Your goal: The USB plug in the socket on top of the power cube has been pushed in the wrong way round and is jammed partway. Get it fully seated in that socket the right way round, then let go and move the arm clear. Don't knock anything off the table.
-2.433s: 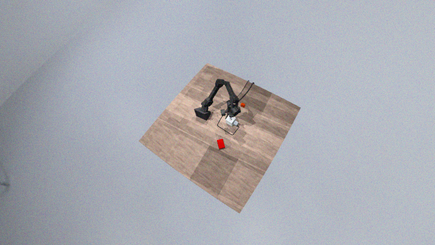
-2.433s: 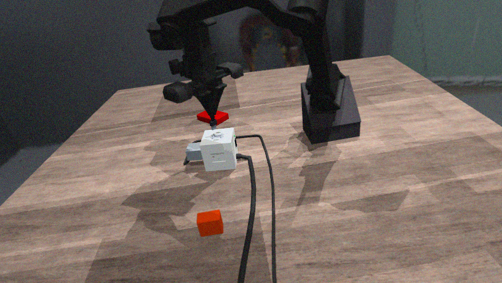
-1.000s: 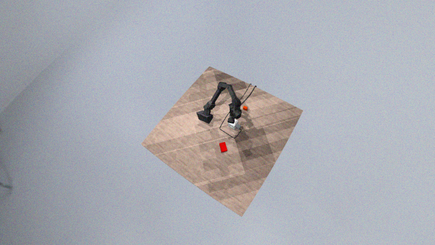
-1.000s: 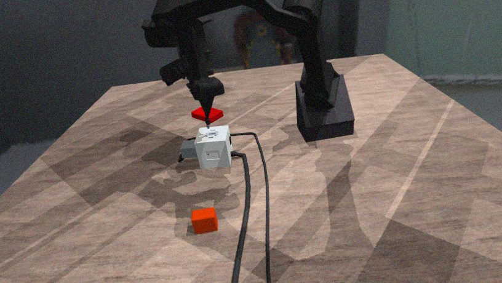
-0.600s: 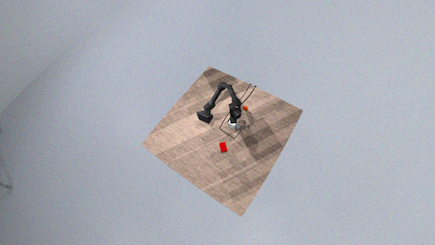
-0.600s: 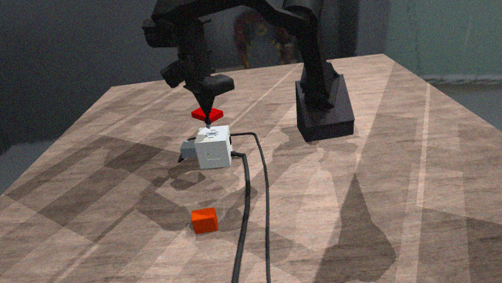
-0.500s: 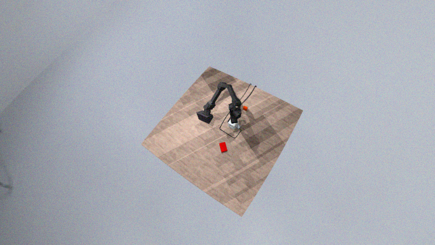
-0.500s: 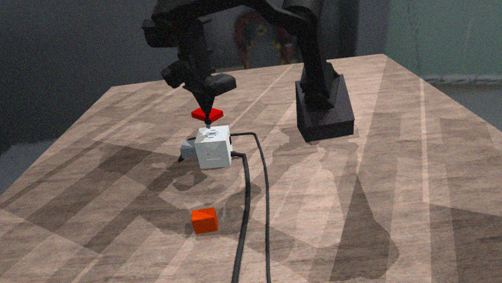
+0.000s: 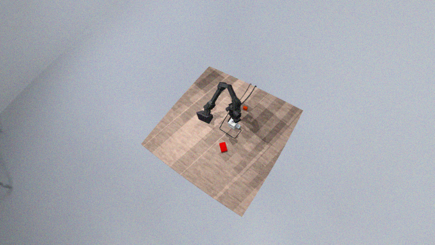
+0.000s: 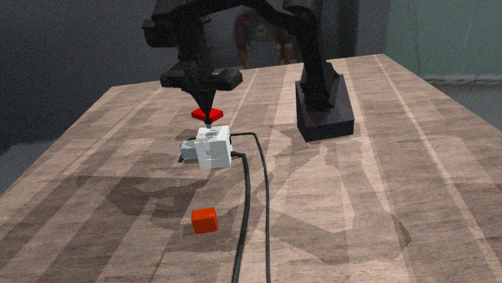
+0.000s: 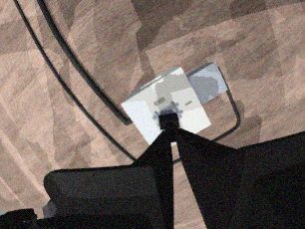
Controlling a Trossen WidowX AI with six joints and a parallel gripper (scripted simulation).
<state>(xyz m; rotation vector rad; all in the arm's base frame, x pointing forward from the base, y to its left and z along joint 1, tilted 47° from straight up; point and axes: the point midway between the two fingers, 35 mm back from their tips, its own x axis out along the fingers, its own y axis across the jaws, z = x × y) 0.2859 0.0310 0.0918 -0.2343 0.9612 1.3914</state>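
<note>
Right now the black USB plug is 2 cm below my gripper tip. From my gripper tip the other things lie so: red flat block: 5 cm ahead, 27 cm to the right, 13 cm below; then orange block: 23 cm to the left, 12 cm below.
</note>
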